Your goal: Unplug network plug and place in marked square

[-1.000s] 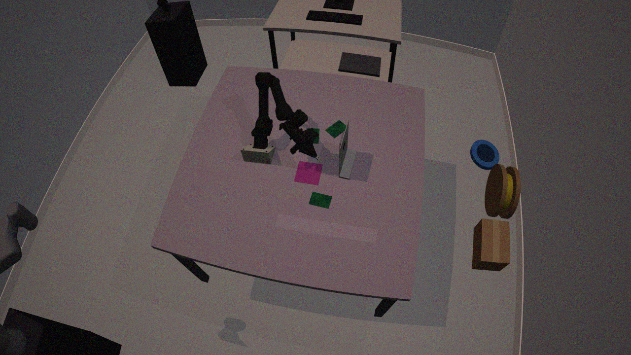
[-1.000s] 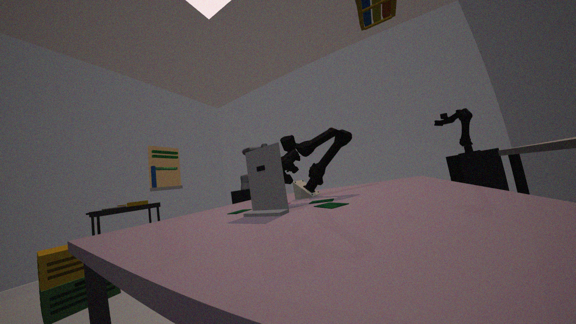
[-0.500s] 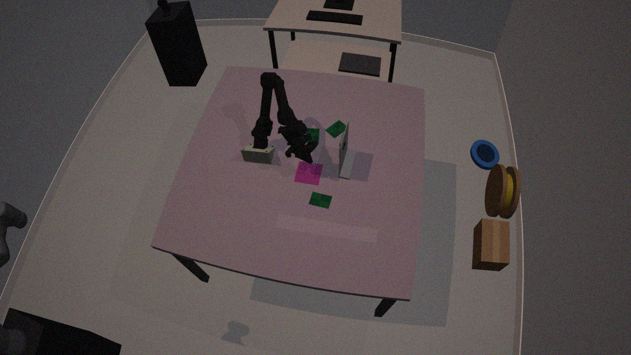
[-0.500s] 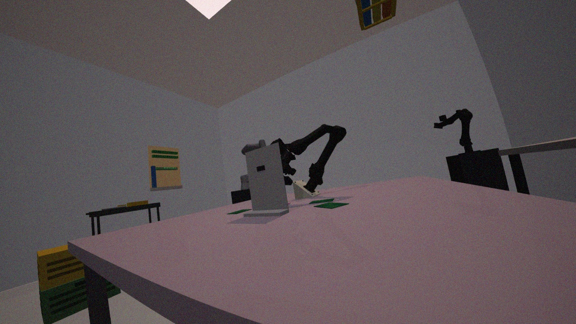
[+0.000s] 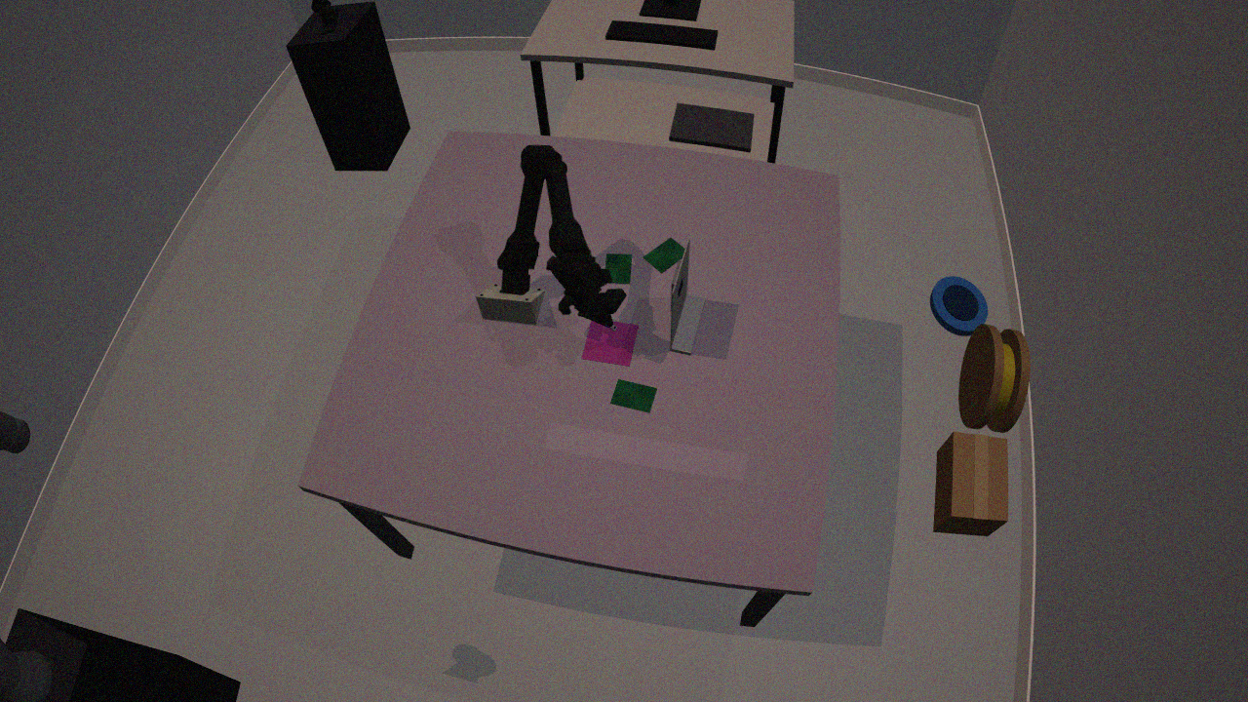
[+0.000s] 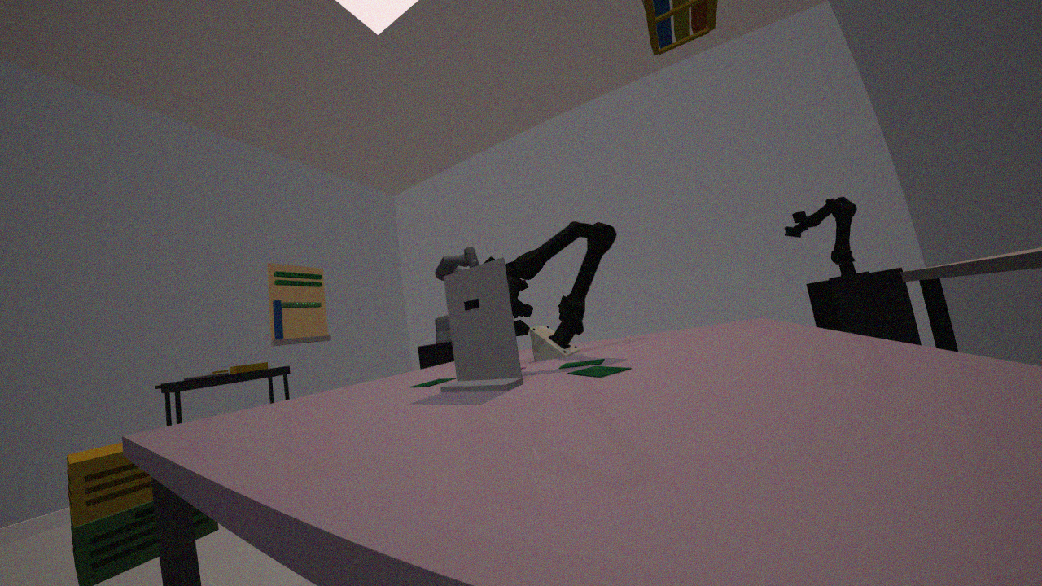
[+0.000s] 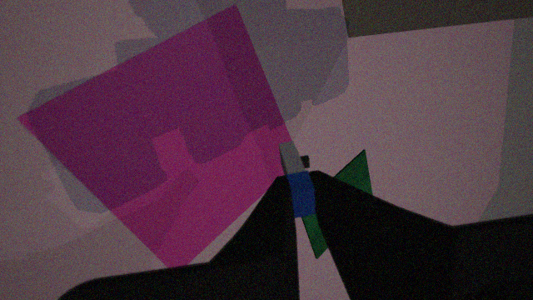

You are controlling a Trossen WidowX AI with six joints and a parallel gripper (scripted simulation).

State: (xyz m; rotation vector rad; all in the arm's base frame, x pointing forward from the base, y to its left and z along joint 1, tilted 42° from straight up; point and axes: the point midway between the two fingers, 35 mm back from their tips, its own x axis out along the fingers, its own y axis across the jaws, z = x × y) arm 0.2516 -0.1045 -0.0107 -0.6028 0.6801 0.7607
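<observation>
My gripper tip is 8 cm above the magenta marked square. Round my gripper tip: panel (16 cm ahead, 8 cm to the left, 3 cm above); then network plug (right at my gripper tip).
</observation>
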